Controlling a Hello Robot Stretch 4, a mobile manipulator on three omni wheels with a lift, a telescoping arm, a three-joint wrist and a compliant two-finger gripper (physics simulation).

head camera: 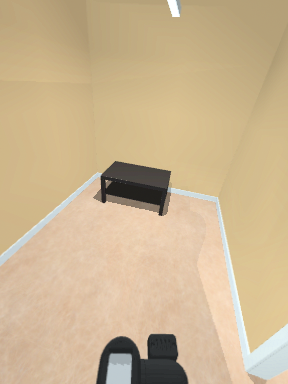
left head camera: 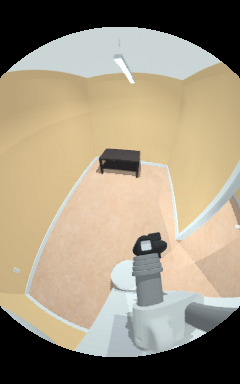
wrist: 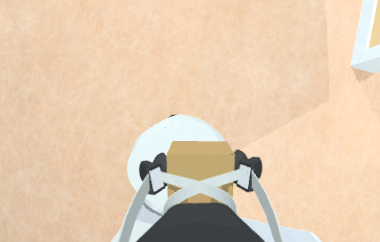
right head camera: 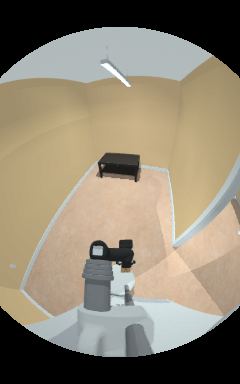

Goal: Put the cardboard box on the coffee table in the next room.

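The cardboard box (wrist: 200, 165) (right head camera: 125, 270) is a small tan block between the two fingertips in the wrist view, held above the robot's round white base (wrist: 175, 131) (left head camera: 122, 275). My gripper (wrist: 200, 164) is shut on it, with a dark fingertip against each side. The black coffee table (head camera: 137, 174) (left head camera: 121, 154) (right head camera: 120, 158) stands upright by the far wall, well ahead of the gripper, with a bare top and a lower shelf. The box does not show in the head camera view, where the dark wrist hides that area.
Tan walls (head camera: 42, 150) (left head camera: 50, 150) stand on the left, behind the table and on the right. White baseboards (head camera: 227, 260) run along them. A white-edged wall end (head camera: 265, 356) (wrist: 364, 61) stands near on the right. A white surface (left head camera: 100, 327) lies beside the base at lower left.
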